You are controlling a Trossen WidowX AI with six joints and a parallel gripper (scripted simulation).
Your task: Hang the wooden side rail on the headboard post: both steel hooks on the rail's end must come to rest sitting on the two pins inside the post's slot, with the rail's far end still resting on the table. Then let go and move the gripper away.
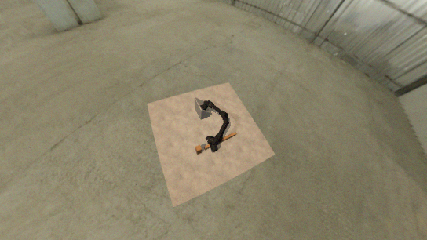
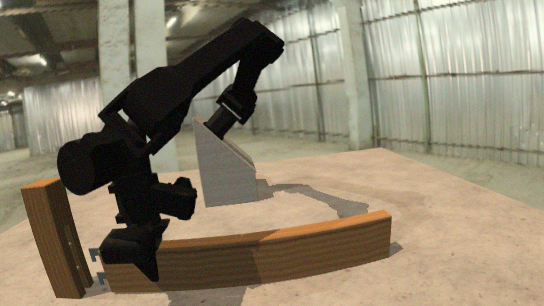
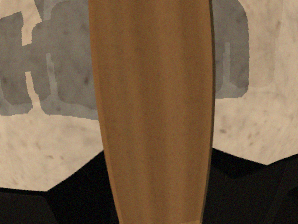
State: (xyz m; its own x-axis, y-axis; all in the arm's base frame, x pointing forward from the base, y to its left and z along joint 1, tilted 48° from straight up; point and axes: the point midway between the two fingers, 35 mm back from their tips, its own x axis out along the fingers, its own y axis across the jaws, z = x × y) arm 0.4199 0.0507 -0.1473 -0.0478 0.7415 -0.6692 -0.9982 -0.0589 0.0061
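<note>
My gripper tip is now 15 cm to the left of the wooden headboard post and 7 cm below it.
</note>
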